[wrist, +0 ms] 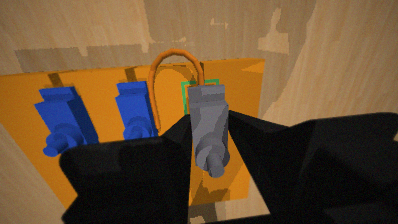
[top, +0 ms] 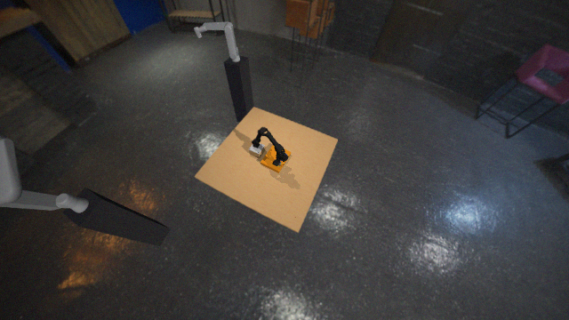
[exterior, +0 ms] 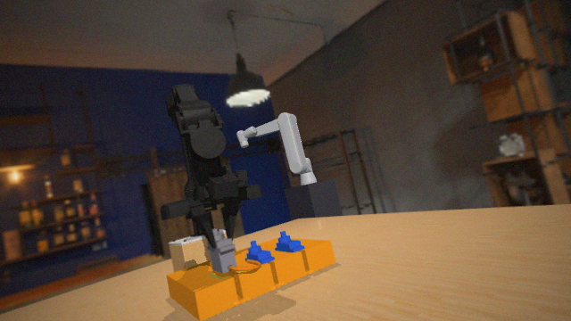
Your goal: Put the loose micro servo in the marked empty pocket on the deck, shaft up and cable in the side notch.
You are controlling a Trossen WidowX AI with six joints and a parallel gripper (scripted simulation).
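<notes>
Now: gripper tip 110 mm past the orange deck, 90 mm to the right of it and 80 mm above it.
</notes>
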